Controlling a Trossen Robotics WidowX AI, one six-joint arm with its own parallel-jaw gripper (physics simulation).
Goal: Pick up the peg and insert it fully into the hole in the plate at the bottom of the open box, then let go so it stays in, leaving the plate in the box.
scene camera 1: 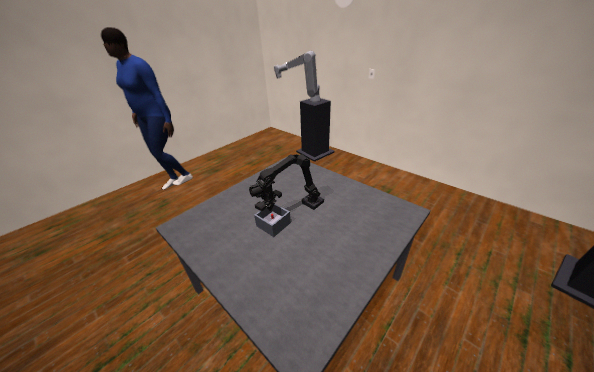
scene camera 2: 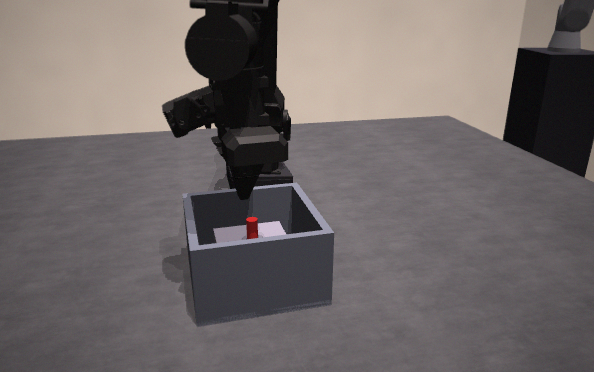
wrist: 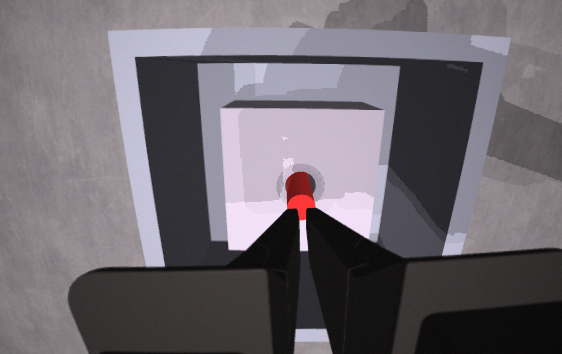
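Pixels of known places: gripper, fingertip midpoint: (scene camera 1: 270,210) (scene camera 2: 243,198) (wrist: 301,219); arm's base at its link origin: (scene camera 1: 312,200) (scene camera 2: 263,168).
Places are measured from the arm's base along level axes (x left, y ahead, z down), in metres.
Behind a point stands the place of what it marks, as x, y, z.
The red peg (scene camera 1: 272,216) @[-0.010, 0.334, -0.042] (scene camera 2: 252,228) @[-0.015, 0.339, -0.044] (wrist: 299,186) @[-0.022, 0.334, -0.043] stands about upright at the hole in the pale plate (scene camera 2: 228,233) @[-0.047, 0.311, -0.024] (wrist: 260,150) @[-0.032, 0.358, -0.024], with a length of it rising above the plate. In the wrist view, a dark sliver of the hole shows beside the peg; how deep its lower end sits is hidden. The plate lies on the floor of the grey open box (scene camera 1: 273,228) @[0.079, 0.387, -0.039] (scene camera 2: 260,280) @[-0.006, 0.411, -0.015] (wrist: 129,95) @[-0.055, 0.415, -0.064]. My gripper (scene camera 2: 244,196) @[-0.024, 0.336, -0.084] (wrist: 301,219) @[-0.024, 0.336, -0.084] is shut, with a narrow empty gap between its fingertips. It points down above the peg, apart from it, near the height of the box rim.
The box walls surround the plate and peg. The box stands on the grey table (scene camera 1: 320,280) @[0.479, 0.377, 0.034] (scene camera 2: 425,280) @[0.209, 0.350, 0.034], in front of the arm's base (scene camera 1: 313,202) @[0.026, 0.017, -0.005]. A person in blue (scene camera 1: 142,95) and a grey robot arm on a black pedestal (scene camera 1: 315,127) stand beyond the table.
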